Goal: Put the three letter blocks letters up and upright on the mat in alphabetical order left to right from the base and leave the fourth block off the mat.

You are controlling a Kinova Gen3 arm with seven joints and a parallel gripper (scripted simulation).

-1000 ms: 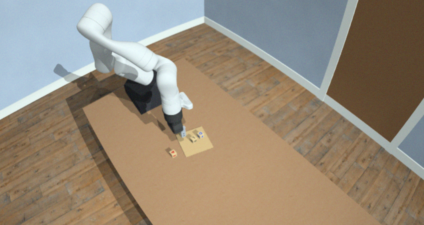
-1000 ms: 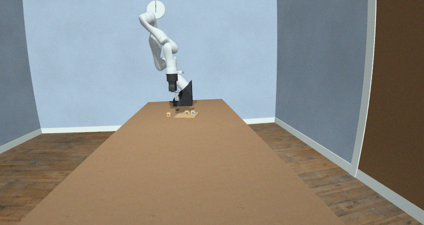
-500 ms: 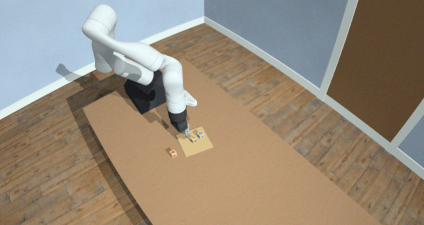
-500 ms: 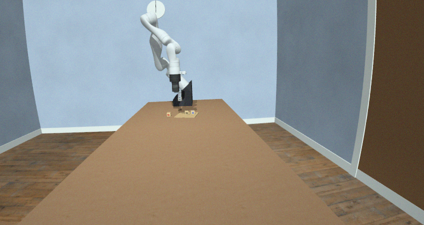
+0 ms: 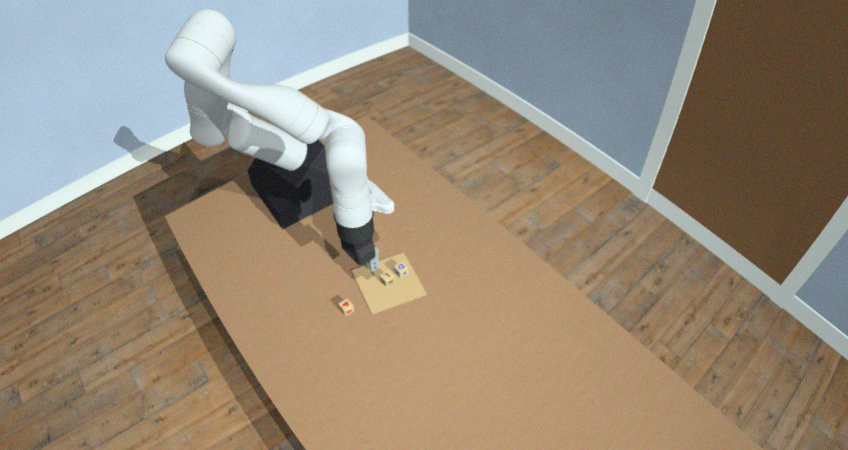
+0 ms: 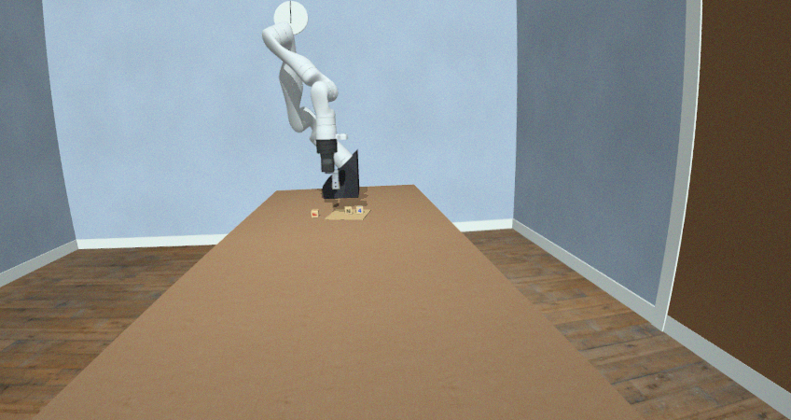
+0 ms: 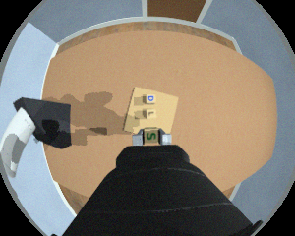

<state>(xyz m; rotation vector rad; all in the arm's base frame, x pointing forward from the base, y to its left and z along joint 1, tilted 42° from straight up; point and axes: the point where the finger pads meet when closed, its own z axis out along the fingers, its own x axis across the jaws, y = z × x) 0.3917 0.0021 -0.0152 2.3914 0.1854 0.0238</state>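
My gripper is now 12 cm above the tan mat and 4 cm to the right of it.
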